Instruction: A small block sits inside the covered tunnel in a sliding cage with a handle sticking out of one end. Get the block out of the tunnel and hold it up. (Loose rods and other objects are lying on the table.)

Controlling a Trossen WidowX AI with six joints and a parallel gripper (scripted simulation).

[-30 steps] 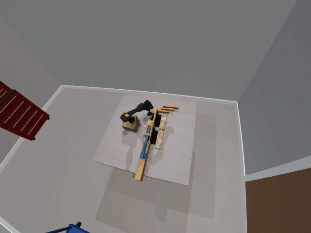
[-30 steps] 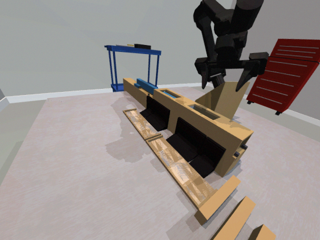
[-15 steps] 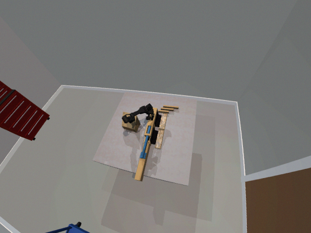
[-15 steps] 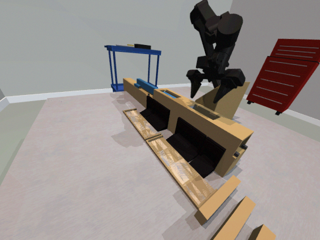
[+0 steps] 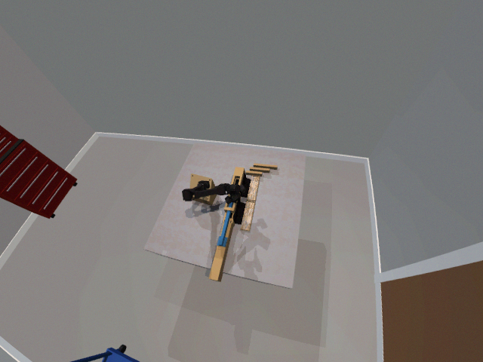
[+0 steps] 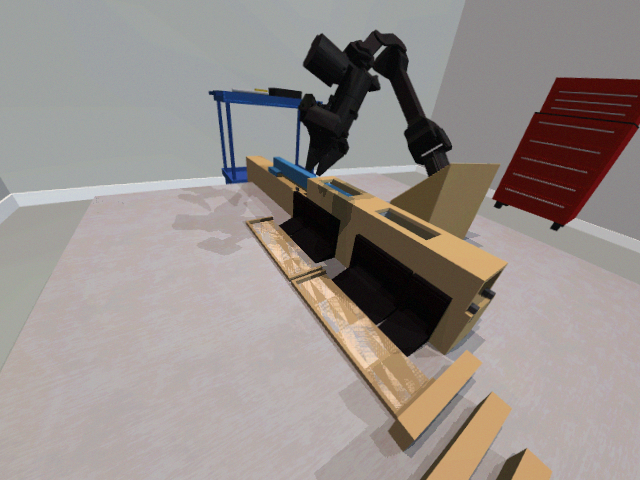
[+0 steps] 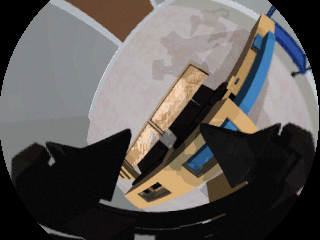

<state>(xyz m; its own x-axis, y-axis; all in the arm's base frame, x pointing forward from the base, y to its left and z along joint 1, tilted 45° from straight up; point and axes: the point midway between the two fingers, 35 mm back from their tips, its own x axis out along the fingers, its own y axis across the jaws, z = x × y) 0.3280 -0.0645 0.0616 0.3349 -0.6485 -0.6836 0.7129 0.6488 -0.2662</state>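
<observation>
My gripper tip is 13 cm above the tan covered tunnel, 12 cm to the left of it and 6 cm past it.
</observation>
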